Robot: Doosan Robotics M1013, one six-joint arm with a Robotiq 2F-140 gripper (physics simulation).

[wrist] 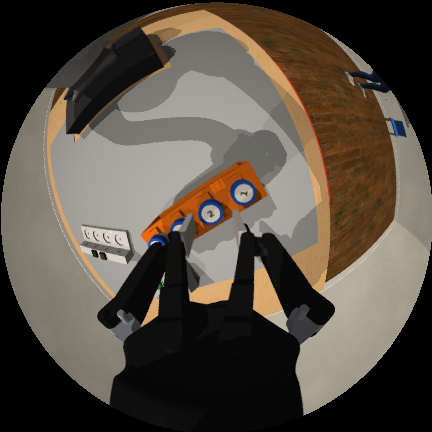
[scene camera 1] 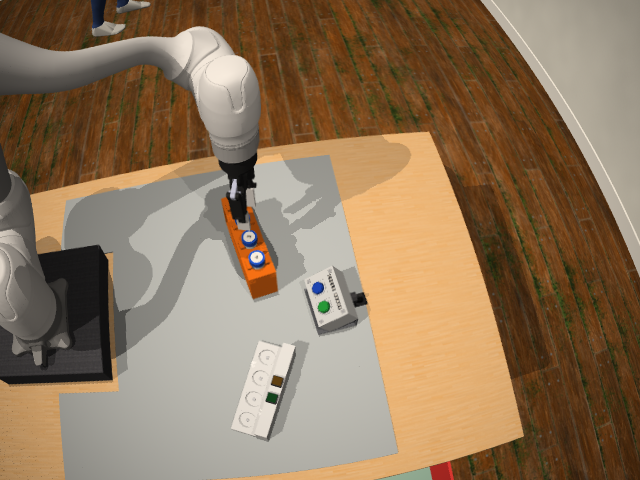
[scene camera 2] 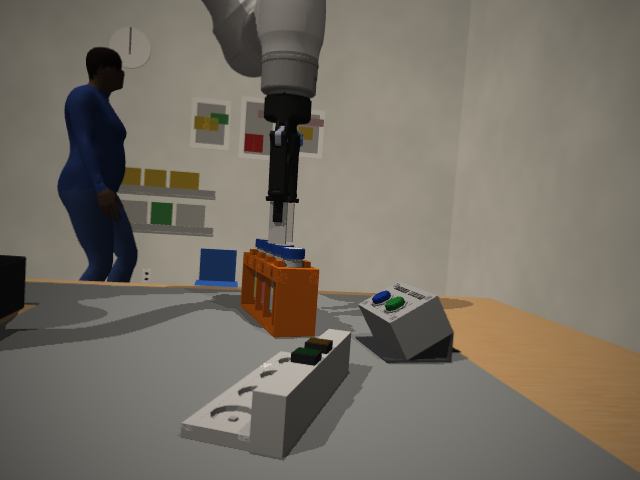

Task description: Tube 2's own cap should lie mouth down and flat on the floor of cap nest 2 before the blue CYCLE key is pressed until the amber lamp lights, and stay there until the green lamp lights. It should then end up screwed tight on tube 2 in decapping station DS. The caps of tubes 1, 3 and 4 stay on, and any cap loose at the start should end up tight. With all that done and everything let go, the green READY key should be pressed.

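Places are measured from the arm's base along level axes (x back, y left, z down), in millimetres.
Pixels of known places: gripper, fingertip midpoint: (wrist: 213,220) (scene camera 1: 247,216) (scene camera 2: 280,242); arm's base, origin of the base link: (scene camera 1: 40,318).
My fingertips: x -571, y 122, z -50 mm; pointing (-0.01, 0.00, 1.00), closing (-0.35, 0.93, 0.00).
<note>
Ahead of a thing's pixels: the offset from my fingertips to its top centre.
My gripper (scene camera 1: 247,212) (scene camera 2: 280,240) (wrist: 213,220) is open and empty, pointing down, its fingertips just above cap level on either side of tube 2's cap @[dx +11, dy +1, dz +0 mm] (wrist: 210,212). The orange rack @[dx +8, dy -25, dz +18 mm] (scene camera 1: 263,287) (scene camera 2: 297,304) holds the tubes upright. Blue-rimmed white caps sit on tube 1 @[dx +17, dy +53, dz +0 mm] (wrist: 243,193), tube 3 @[dx +5, dy -50, dz +0 mm] (scene camera 1: 249,238) and tube 4 @[dx -2, dy -102, dz +0 mm] (scene camera 1: 256,258). In scene camera 1 the gripper hides tube 1's cap and most of tube 2's. The white nest block @[dx +50, dy -359, dz +68 mm] (scene camera 1: 286,355) (scene camera 2: 268,421) has empty round recesses. Its amber lamp @[dx +16, dy -355, dz +68 mm] (scene camera 1: 277,381) and green lamp @[dx +36, dy -390, dz +68 mm] (scene camera 1: 271,397) are dark.
The grey key box @[dx -139, dy -195, dz +37 mm] (scene camera 1: 338,316) (scene camera 2: 418,330), with a blue key @[dx -116, dy -173, dz +46 mm] (scene camera 1: 317,287) (scene camera 2: 381,297) and a green key @[dx -117, dy -218, dz +46 mm] (scene camera 1: 323,306) (scene camera 2: 394,303), stands beside the rack. The black robot base (scene camera 1: 82,310) is at the left. A person (scene camera 2: 95,155) stands beyond the table.
</note>
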